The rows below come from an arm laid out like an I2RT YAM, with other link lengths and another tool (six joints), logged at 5 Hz.
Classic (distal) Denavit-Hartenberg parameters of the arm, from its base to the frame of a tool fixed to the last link. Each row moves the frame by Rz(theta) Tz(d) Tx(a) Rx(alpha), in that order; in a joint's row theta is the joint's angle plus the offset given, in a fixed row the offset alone. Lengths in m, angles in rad.
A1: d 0.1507, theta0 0, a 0.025, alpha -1.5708
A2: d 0, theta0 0, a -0.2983, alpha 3.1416
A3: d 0, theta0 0.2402, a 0.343, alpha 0
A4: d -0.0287, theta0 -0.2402, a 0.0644, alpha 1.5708
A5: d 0.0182, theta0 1.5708, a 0, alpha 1.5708
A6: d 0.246, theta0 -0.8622, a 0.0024, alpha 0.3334
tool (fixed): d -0.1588, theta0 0, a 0, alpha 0
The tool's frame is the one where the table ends.
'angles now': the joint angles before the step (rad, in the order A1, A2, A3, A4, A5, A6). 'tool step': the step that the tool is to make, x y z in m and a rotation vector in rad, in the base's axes. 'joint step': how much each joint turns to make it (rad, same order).
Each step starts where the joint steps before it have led.
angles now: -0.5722 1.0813 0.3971 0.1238 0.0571 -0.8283
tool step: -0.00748 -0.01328 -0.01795 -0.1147 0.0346 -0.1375
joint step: 0.0000 0.1185 -0.0309 0.1865 0.1772 -0.0280
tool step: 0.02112 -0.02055 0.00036 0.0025 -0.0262 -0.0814
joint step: -0.0015 0.1525 0.1046 0.0540 0.0612 0.0558
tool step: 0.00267 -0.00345 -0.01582 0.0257 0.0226 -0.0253
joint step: -0.0001 0.0711 0.0158 0.0158 0.0169 0.0219
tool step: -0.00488 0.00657 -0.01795 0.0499 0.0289 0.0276
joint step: 0.0001 0.0142 -0.0273 -0.0119 -0.0374 0.0070
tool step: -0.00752 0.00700 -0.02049 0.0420 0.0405 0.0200
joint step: -0.0004 0.0256 -0.0323 0.0015 -0.0243 -0.0015
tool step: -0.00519 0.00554 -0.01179 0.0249 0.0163 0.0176
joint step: 0.0004 0.0099 -0.0256 0.0087 -0.0210 -0.0015
